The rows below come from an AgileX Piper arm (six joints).
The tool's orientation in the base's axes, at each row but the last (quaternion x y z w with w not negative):
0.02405 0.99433 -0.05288 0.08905
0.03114 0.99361 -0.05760 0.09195
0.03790 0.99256 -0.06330 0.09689
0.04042 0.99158 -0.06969 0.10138
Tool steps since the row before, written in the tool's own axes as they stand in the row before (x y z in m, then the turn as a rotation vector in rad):
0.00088 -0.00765 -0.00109 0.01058 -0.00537 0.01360
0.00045 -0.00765 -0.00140 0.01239 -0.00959 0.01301
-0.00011 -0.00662 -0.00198 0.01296 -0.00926 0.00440
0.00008 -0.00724 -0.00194 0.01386 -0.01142 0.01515
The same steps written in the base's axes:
-0.00149 -0.00745 0.00168 -0.00833 -0.00642 -0.01467
-0.00125 -0.00739 0.00212 -0.01052 -0.01044 -0.01397
-0.00084 -0.00629 0.00273 -0.01266 -0.00893 -0.00574
-0.00114 -0.00686 0.00281 -0.01165 -0.01257 -0.01607

